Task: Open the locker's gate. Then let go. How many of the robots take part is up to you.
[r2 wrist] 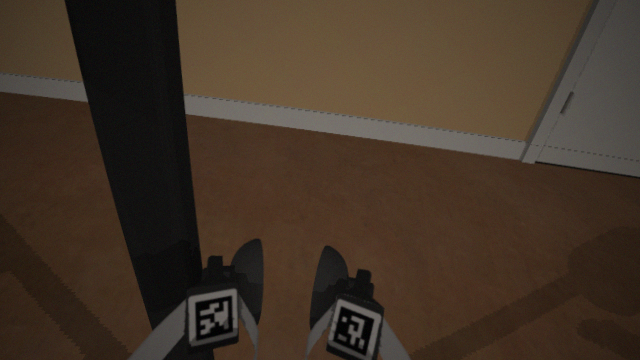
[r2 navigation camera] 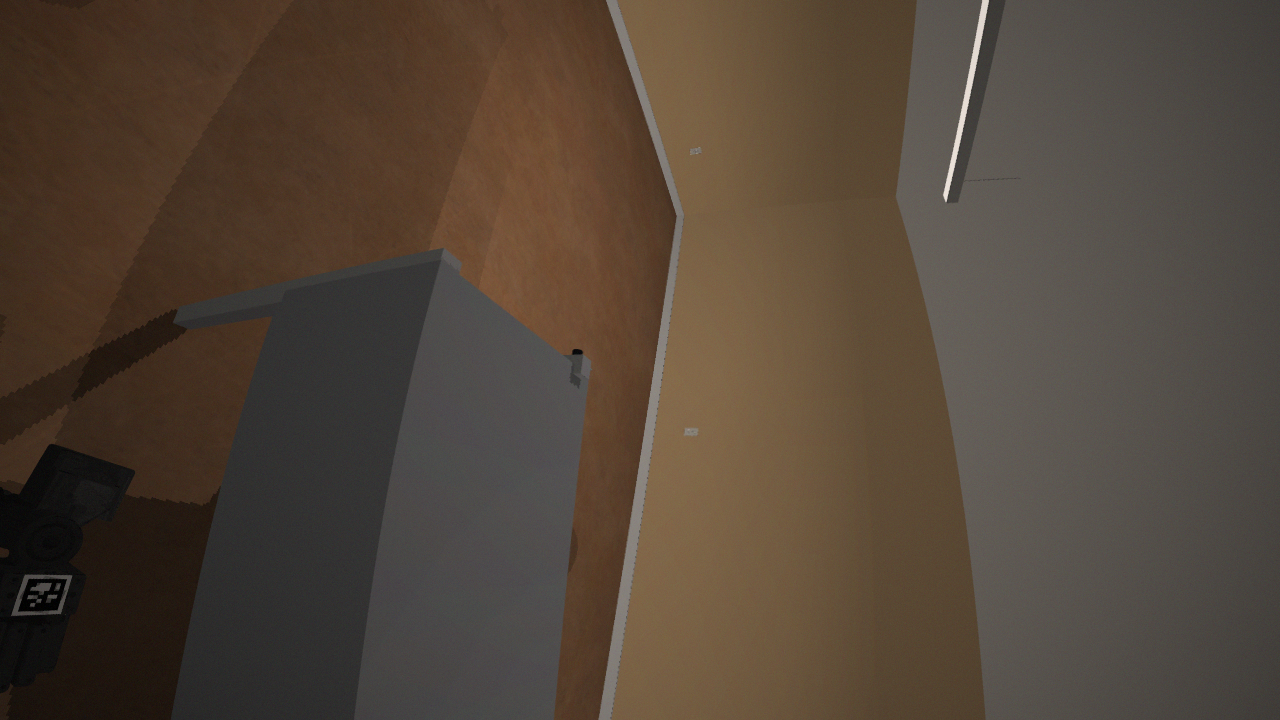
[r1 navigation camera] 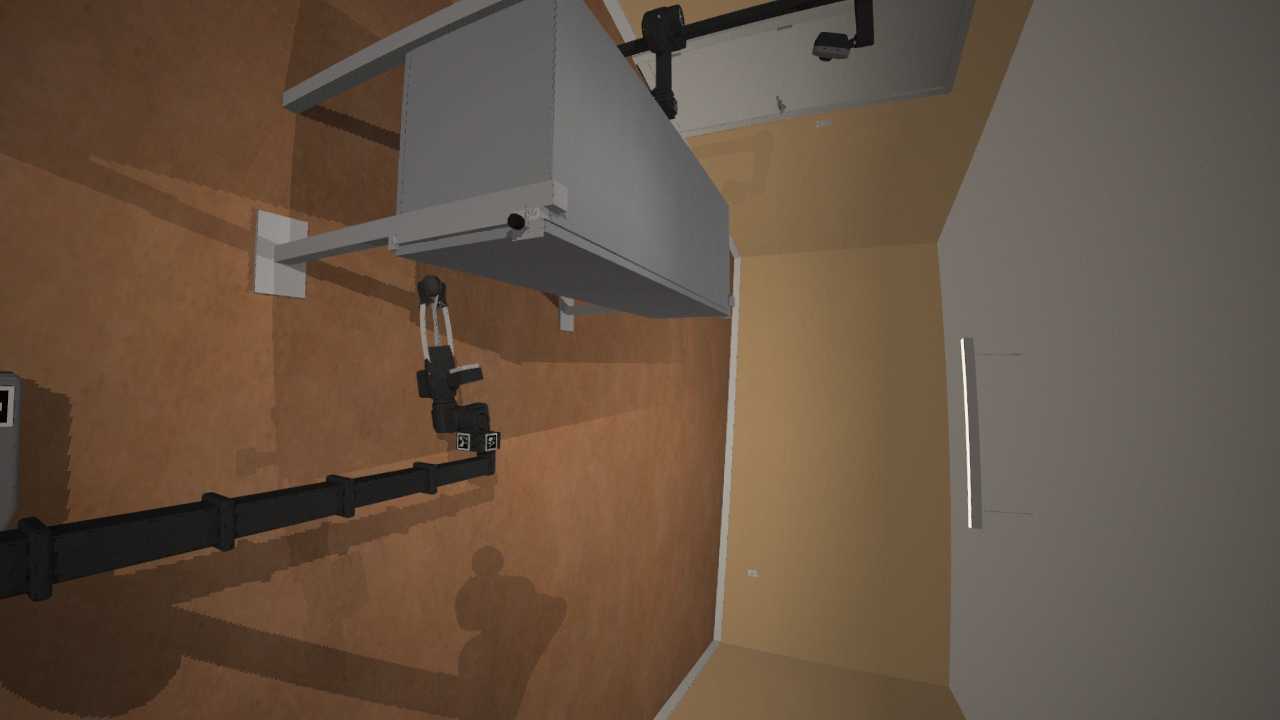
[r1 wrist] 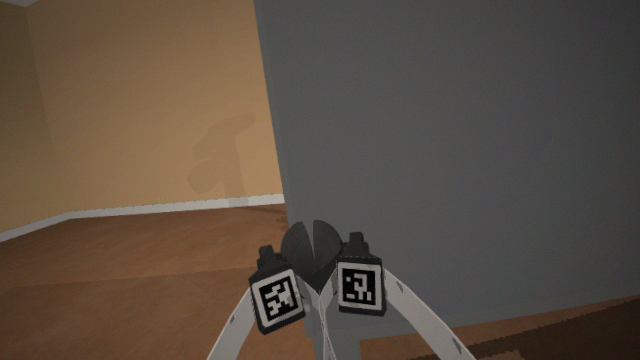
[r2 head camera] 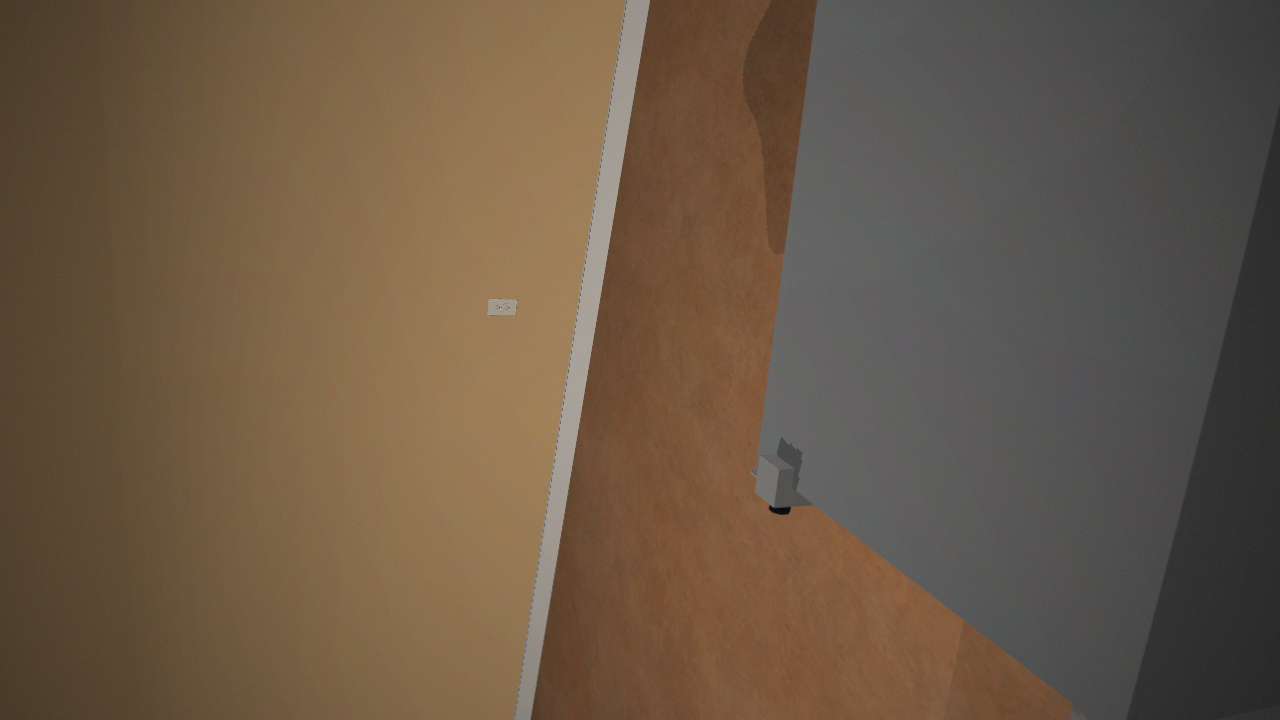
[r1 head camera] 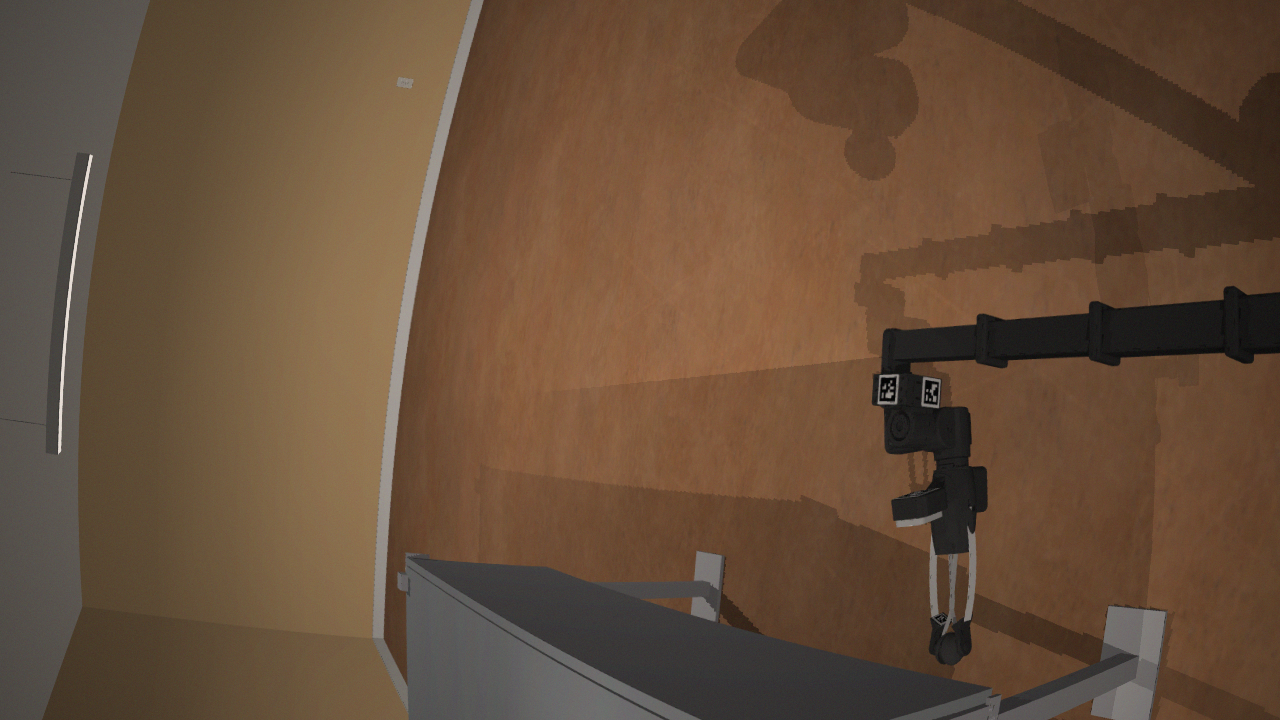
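The grey locker (r1 head camera: pixel 483 649) (r1 navigation camera: pixel 640 170) (r2 head camera: pixel 984 268) (r2 navigation camera: pixel 474 465) stands on legs. Its gate (r1 head camera: pixel 698 640) (r1 navigation camera: pixel 554 273) (r1 wrist: pixel 450 150) is the dark front panel; it looks closed, with a thin seam along its edge in the r1 navigation view. A small bracket with a black knob (r1 navigation camera: pixel 516 221) (r2 head camera: pixel 779 509) (r2 navigation camera: pixel 577 352) sits at a corner of the locker. My r1 gripper (r1 head camera: pixel 950 640) (r1 navigation camera: pixel 432 291) (r1 wrist: pixel 312 250) is shut and empty, in front of the gate near its free-side edge. My r2 gripper (r2 wrist: pixel 287 282) is open and empty, away from the gate.
Locker legs with foot plates (r1 head camera: pixel 1132 662) (r1 navigation camera: pixel 280 255) stand near r1's gripper. The r2 robot's mast (r1 navigation camera: pixel 760 16) shows behind the locker. A dark post (r2 wrist: pixel 145 150) stands beside r2's fingers. A white door (r2 wrist: pixel 605 100) and yellow walls (r2 head camera: pixel 313 358) bound the room.
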